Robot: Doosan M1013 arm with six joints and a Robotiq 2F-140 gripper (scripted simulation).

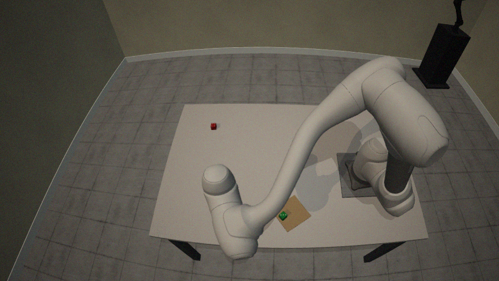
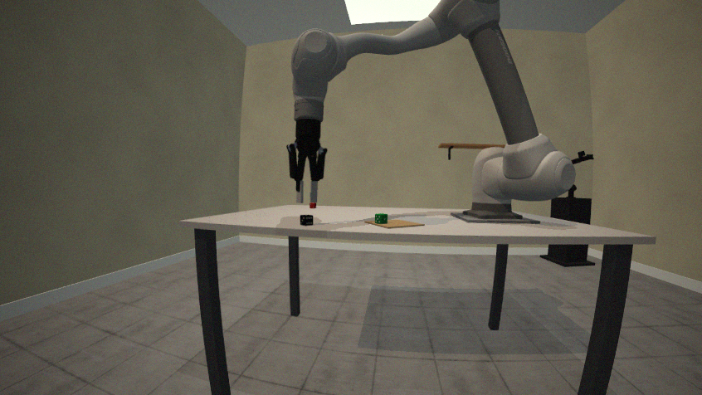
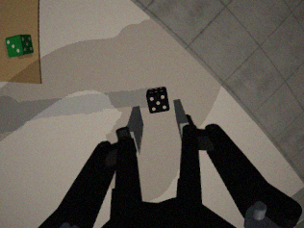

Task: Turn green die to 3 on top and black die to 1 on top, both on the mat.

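My gripper is now 80 mm above the black die. Round my hand: red die (630 mm to the right, 120 mm ahead, 80 mm below); then green die (230 mm behind, 80 mm below, 50 mm to the right); then tan mat (270 mm behind, 100 mm below, 60 mm to the right).
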